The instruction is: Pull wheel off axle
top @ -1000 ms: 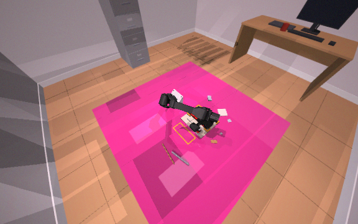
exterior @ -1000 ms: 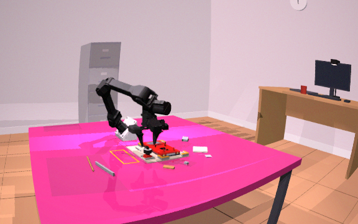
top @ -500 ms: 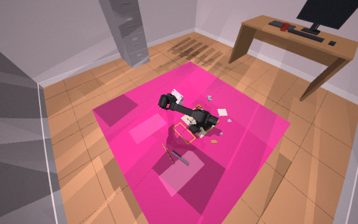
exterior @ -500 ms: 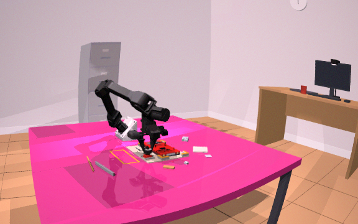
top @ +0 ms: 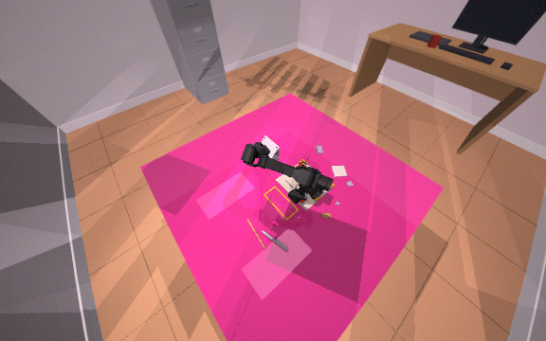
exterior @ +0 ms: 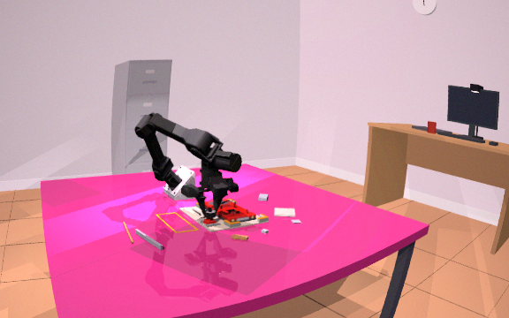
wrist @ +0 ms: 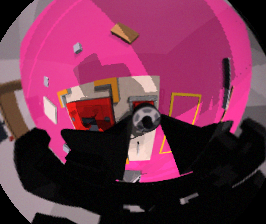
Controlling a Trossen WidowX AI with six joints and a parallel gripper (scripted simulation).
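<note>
The dark wheel is right at my gripper tip. The rest, counted from my gripper tip: pencil: 20 mm ahead, 300 mm to the right, 40 mm below; grey bar: 100 mm ahead, 250 mm to the right, 30 mm below; white card: 20 mm behind, 300 mm to the left, 40 mm below.
</note>
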